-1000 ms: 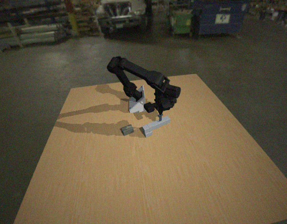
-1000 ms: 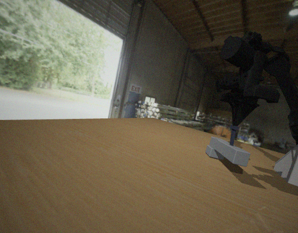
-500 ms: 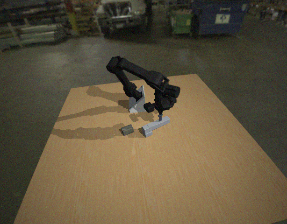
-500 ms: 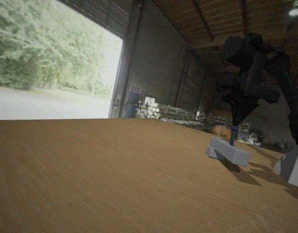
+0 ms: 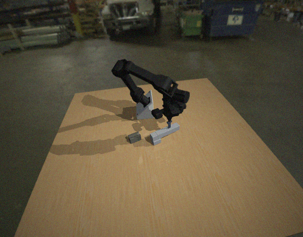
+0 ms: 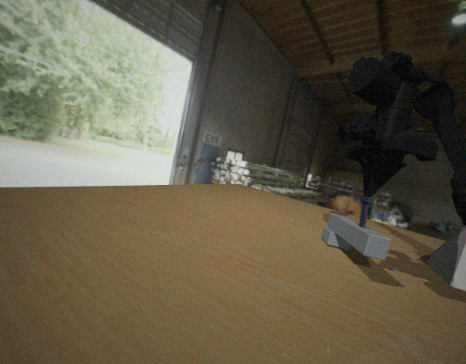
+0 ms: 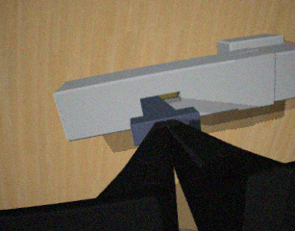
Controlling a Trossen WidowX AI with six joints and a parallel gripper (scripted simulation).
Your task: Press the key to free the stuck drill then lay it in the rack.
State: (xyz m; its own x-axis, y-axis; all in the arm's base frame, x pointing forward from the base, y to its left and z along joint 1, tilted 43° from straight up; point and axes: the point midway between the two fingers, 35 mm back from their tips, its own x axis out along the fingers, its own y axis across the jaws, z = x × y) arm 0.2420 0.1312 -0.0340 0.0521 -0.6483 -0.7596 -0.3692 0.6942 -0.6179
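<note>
Right now my gripper tip is 30 mm above the dark blue key. The rest, counted from my gripper tip: grey block 10 mm ahead, 30 mm to the right, 80 mm below; then drill 10 mm ahead, 50 mm to the right, 80 mm below; then dark grey rack 210 mm to the right, 110 mm below.
</note>
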